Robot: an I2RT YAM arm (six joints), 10 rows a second.
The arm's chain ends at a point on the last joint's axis. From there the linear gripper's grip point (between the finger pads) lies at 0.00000 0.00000 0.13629 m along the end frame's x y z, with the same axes.
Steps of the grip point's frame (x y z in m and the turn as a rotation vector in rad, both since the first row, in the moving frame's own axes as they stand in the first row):
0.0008, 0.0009, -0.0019, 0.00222, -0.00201, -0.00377
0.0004, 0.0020, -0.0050, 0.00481, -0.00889, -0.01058
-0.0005, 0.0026, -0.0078, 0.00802, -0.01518, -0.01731
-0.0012, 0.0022, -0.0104, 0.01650, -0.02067, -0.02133
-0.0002, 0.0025, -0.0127, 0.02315, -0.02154, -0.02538
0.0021, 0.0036, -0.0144, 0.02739, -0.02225, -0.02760
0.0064, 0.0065, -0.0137, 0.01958, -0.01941, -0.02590
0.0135, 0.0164, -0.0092, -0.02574, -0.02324, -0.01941
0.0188, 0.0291, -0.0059, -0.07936, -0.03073, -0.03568
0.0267, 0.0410, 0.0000, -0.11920, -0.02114, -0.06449
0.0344, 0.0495, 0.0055, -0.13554, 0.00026, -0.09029
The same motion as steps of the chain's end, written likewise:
0.0011, 0.0012, -0.0019, 0.00222, -0.00201, -0.00377
0.0016, 0.0026, -0.0050, 0.00481, -0.00889, -0.01058
0.0016, 0.0037, -0.0078, 0.00802, -0.01518, -0.01731
0.0016, 0.0044, -0.0104, 0.01650, -0.02067, -0.02133
0.0028, 0.0056, -0.0126, 0.02315, -0.02154, -0.02538
0.0052, 0.0073, -0.0143, 0.02739, -0.02225, -0.02760
0.0091, 0.0091, -0.0136, 0.01958, -0.01941, -0.02590
0.0166, 0.0129, -0.0091, -0.02574, -0.02324, -0.01941
0.0228, 0.0182, -0.0054, -0.07936, -0.03073, -0.03568
0.0290, 0.0247, 0.0010, -0.11920, -0.02114, -0.06449
0.0335, 0.0311, 0.0067, -0.13554, 0.00026, -0.09029

